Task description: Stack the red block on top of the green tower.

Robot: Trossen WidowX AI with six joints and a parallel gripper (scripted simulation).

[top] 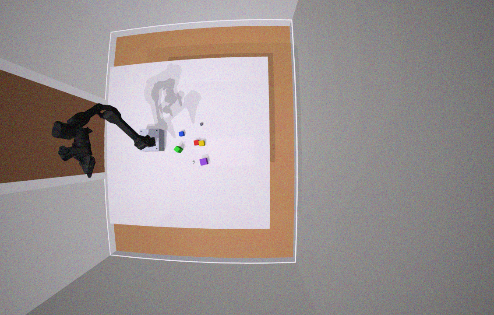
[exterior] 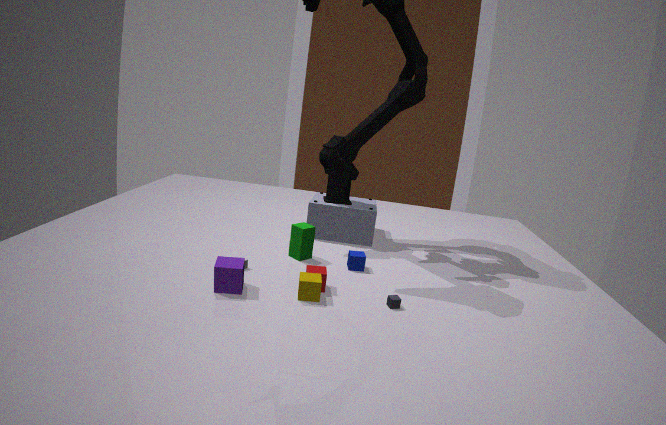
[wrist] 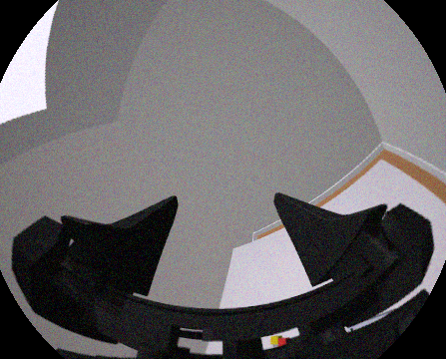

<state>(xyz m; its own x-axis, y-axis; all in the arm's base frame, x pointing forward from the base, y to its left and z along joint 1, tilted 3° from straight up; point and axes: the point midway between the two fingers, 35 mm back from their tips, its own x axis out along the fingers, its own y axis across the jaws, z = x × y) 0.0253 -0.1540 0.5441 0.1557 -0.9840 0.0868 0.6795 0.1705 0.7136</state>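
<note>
Right now my gripper tip is 61 cm above the red block, 32 cm short of it and 13 cm to the right of it. Also, from my gripper tip: yellow block: 61 cm below, 35 cm ahead, 12 cm to the left; then purple block: 61 cm below, 35 cm ahead, 2 cm to the right; then blue block: 62 cm below, 22 cm to the left, 21 cm ahead.
</note>
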